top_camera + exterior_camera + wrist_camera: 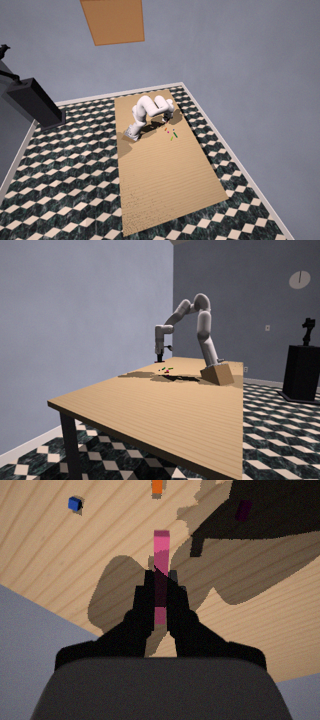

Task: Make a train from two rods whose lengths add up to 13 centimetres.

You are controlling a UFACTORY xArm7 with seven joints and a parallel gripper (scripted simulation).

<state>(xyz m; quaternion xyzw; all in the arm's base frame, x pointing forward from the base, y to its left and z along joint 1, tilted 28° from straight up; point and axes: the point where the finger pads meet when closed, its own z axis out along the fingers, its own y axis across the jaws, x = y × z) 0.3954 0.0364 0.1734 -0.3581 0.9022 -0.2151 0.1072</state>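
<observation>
Now: hand 5 cm past the orange rod, 5 cm to the left of it and 12 cm above it. From my hand the other things lie so: blue rod (3 cm ahead, 10 cm to the right, 12 cm below); pink rod (2 cm below); green rod (1 cm ahead, 17 cm to the right, 12 cm below).
</observation>
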